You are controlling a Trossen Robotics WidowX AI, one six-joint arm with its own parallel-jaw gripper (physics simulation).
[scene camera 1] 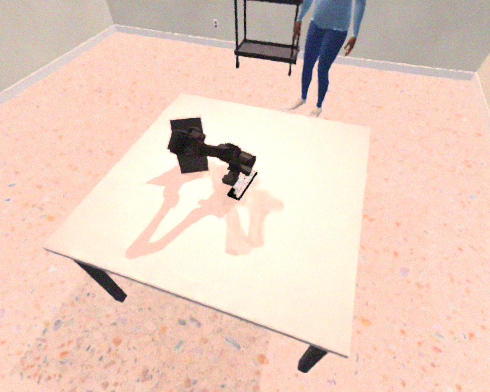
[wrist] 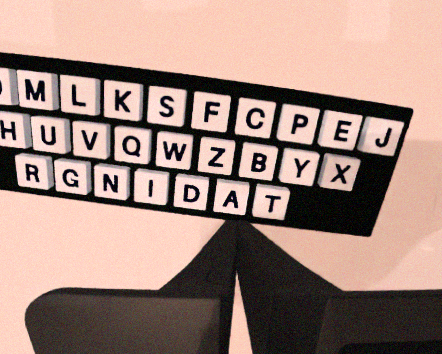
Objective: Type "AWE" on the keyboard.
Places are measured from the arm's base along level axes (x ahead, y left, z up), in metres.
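Pixels of known places: gripper, fingertip midpoint: point(scene camera 1: 235, 180) point(wrist: 235, 229); arm's base at its link origin: point(scene camera 1: 193, 135).
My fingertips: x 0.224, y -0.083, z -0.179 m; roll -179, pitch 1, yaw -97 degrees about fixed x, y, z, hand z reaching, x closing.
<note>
Ahead of a thing's pixels: the offset from my fingertips to its top centre. Level surfaces: height alone.
The black keyboard @(0.020 m left, 0.030 m ahead, 0.022 m down) point(scene camera 1: 243, 185) point(wrist: 330, 215) with white letter keys lies on the table, partly hidden behind the arm in the scene view. In the wrist view its left end is cut off. The A key @(0.001 m left, 0.004 m ahead, 0.022 m down) point(wrist: 231, 199) is in the bottom row, the W key @(0.025 m left, 0.031 m ahead, 0.022 m down) point(wrist: 174, 151) in the middle row, and the E key @(0.053 m right, 0.033 m ahead, 0.022 m down) point(wrist: 341, 131) in the top row near the right end. My gripper point(wrist: 235, 229) is shut with nothing between its fingers. Its tips appear at the keyboard's bottom edge, just below the A key and left of the T key @(0.019 m right, 0.000 m ahead, 0.022 m down) point(wrist: 270, 203). Their height over it is hard to tell.
The white table @(0.038 m down) point(scene camera 1: 300, 240) carries the arm's black base point(scene camera 1: 194, 164) left of the keyboard. Shadows of the arm fall across the table top. A black shelf cart point(scene camera 1: 267, 56) and a person in blue point(scene camera 1: 327, 40) stand behind the table.
</note>
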